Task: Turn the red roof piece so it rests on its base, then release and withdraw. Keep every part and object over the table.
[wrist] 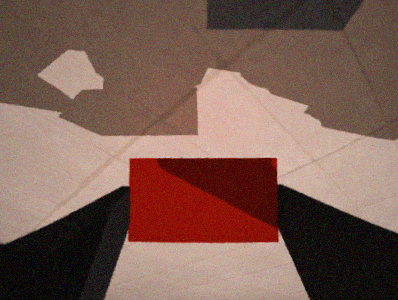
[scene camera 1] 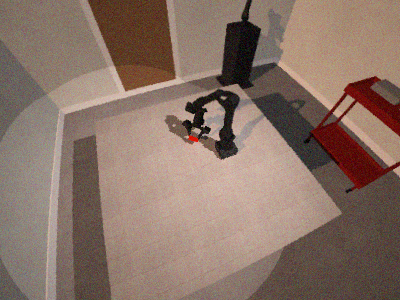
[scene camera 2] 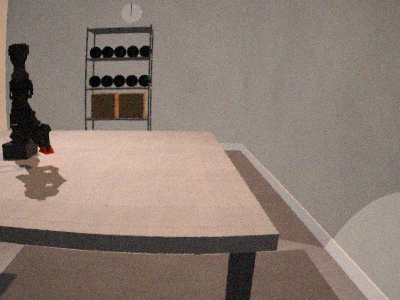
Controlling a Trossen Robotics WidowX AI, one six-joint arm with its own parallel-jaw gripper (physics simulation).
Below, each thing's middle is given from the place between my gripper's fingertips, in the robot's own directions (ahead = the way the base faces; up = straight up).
The red roof piece (wrist: 181,200) is right at my hand.
